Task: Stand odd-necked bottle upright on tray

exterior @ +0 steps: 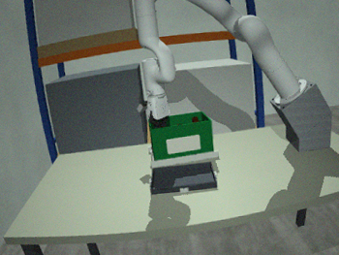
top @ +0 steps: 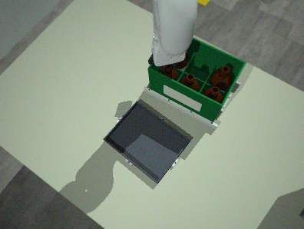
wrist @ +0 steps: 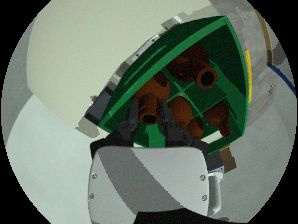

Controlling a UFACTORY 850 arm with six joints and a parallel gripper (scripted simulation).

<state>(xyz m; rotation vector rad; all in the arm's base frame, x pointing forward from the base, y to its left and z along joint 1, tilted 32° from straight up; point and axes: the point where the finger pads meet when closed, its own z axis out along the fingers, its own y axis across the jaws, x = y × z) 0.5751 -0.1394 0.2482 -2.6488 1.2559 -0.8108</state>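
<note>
Now: the green crate 9 cm behind my hand, 3 cm to the right of it and 7 cm below it. From my hand the other things lie so: dark grey tray 1 cm behind, 24 cm to the left, 15 cm below.
</note>
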